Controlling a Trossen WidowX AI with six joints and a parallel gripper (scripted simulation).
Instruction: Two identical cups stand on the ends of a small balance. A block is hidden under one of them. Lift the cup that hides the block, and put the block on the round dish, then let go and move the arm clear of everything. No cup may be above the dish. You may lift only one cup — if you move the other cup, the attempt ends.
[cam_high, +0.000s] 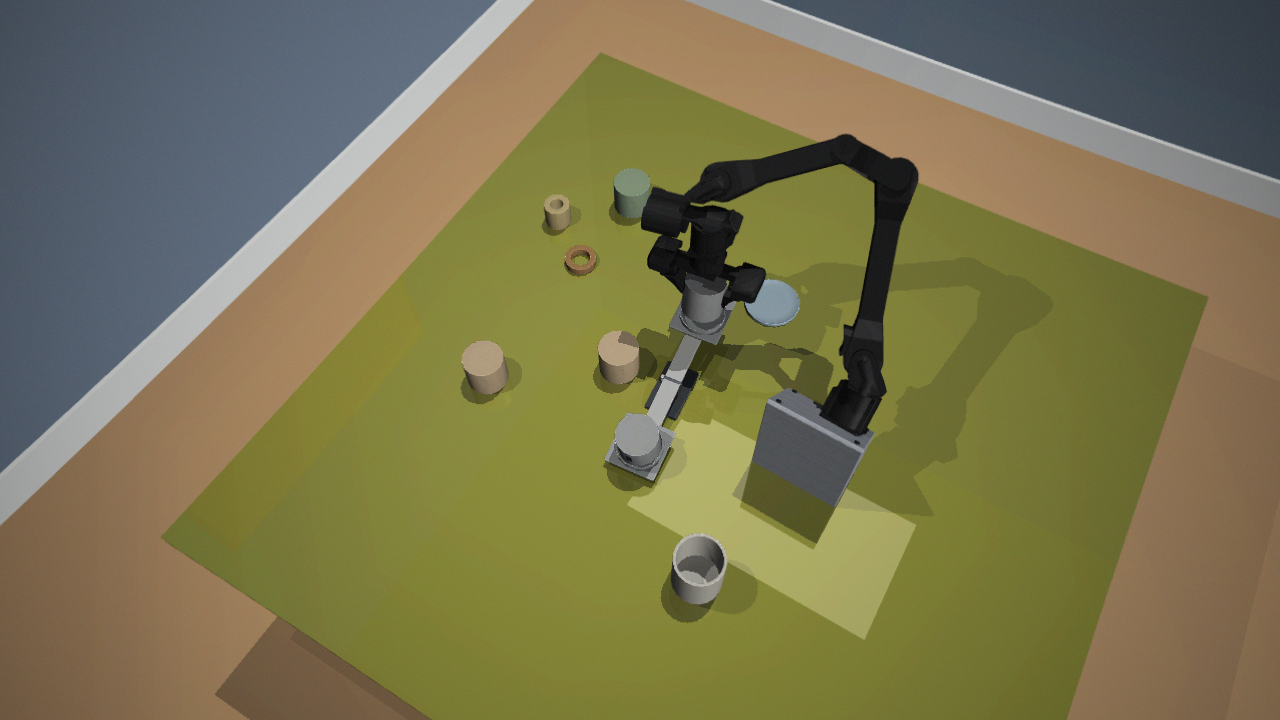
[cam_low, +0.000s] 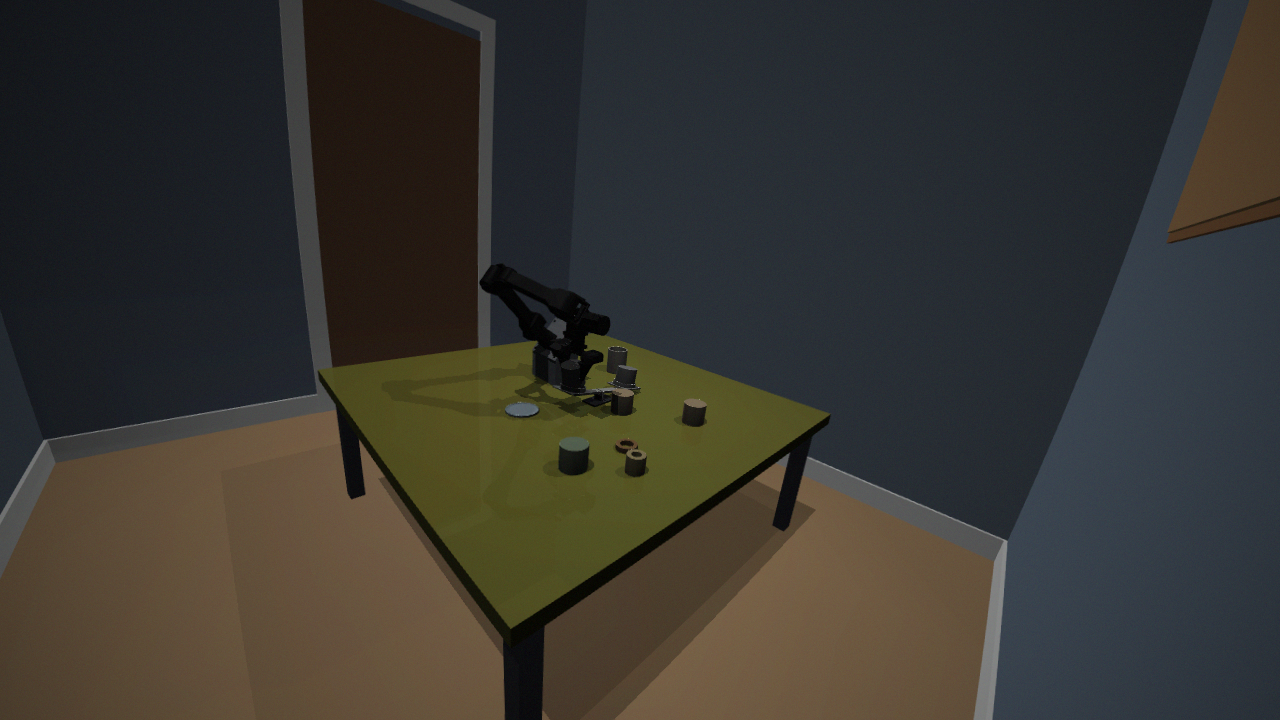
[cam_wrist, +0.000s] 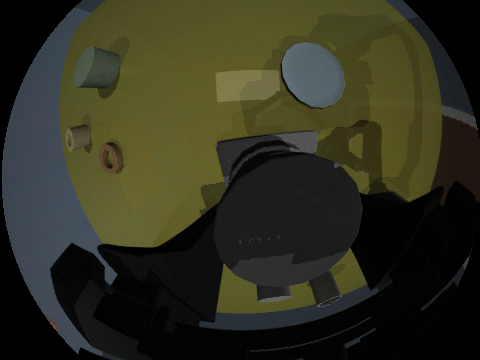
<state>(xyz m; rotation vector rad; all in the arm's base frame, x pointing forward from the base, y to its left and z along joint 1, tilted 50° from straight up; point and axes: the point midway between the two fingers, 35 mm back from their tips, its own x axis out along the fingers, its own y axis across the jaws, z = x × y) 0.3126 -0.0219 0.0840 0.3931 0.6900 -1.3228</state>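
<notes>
Right now my gripper tip is 20 mm above the grey block. The rest, counted from my gripper tip: small balance (30 mm behind, 130 mm to the left, 90 mm below); green cylinder (270 mm ahead, 150 mm to the right, 70 mm below); pale blue round dish (70 mm behind, 130 mm to the right, 110 mm below).
</notes>
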